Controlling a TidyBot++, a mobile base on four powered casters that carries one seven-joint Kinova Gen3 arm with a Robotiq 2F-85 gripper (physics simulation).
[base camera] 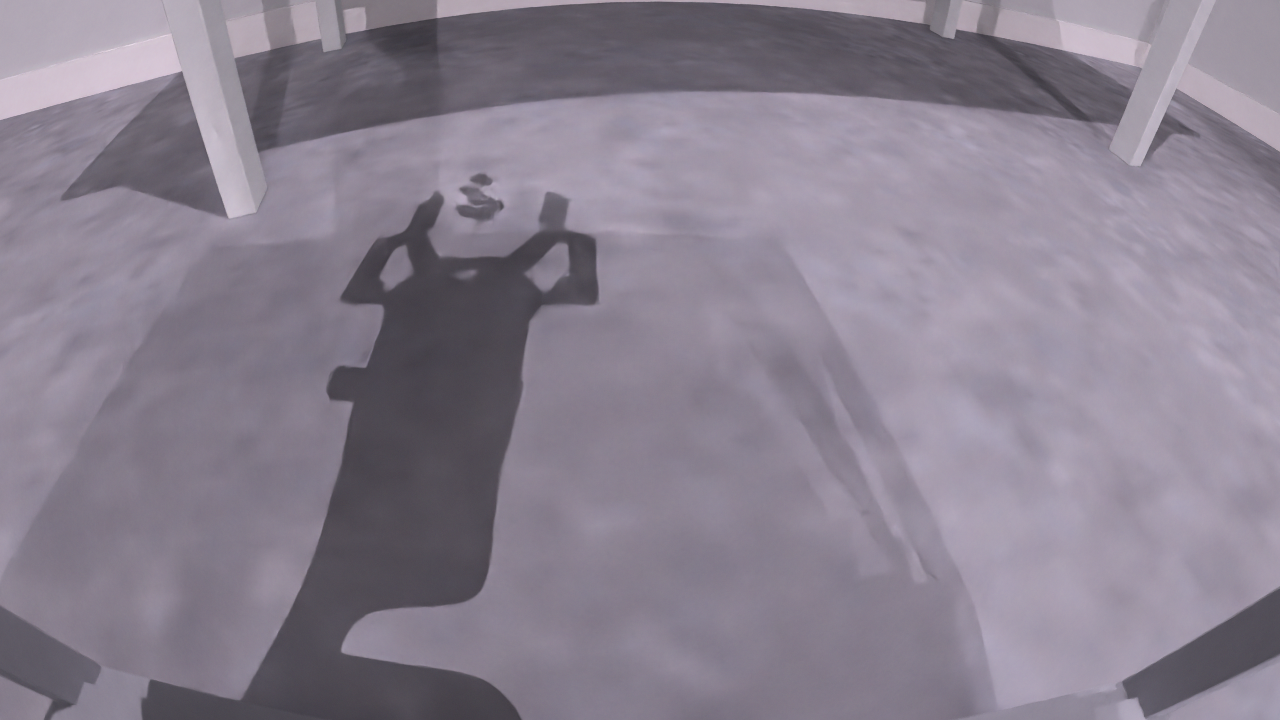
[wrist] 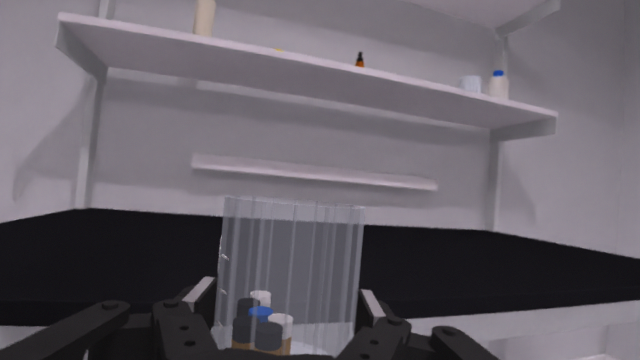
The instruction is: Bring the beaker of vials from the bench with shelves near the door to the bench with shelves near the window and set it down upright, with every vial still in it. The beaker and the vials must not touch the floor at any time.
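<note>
My gripper [wrist: 286,302] is shut on the clear beaker [wrist: 295,260], one finger against each side of it, in the lower middle of the wrist view. The beaker is upright. Several vials [wrist: 261,325] with grey, white and blue caps stand inside it, toward its left side. The beaker's bottom is hidden by the gripper. Beyond the beaker is a bench with a black top [wrist: 125,255] and a shelf [wrist: 320,75] above it; the beaker is held apart from it, in front of its front edge. In the base camera view the gripper and beaker show as shadows on the floor.
On the shelf stand a cream bottle [wrist: 204,19], a small amber bottle [wrist: 360,60], a pale beaker [wrist: 470,84] and a white bottle with a blue cap [wrist: 498,86]. A pale bar [wrist: 315,172] runs along the wall. Bench legs [base camera: 219,116] [base camera: 1161,85] stand left and right ahead of the base.
</note>
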